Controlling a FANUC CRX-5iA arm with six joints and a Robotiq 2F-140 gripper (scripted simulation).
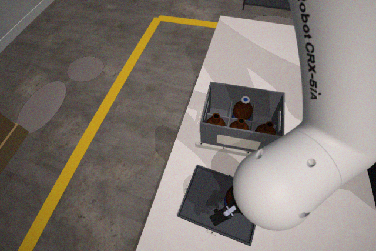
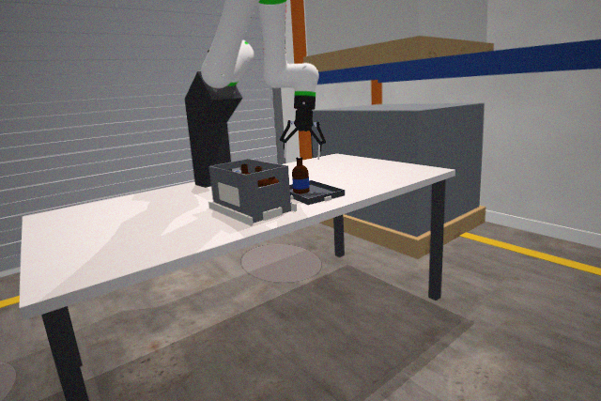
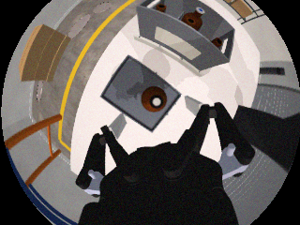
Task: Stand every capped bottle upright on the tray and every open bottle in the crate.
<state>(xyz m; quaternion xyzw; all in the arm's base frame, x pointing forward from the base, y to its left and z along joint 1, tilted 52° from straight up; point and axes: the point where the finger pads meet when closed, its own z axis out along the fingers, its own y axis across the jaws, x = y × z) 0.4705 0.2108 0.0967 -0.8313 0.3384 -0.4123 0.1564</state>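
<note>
The grey crate lies 8 cm ahead of my hand, 29 cm to the right of it and 8 cm below it. Round my hand: flat tray: 5 cm ahead, 15 cm below.
</note>
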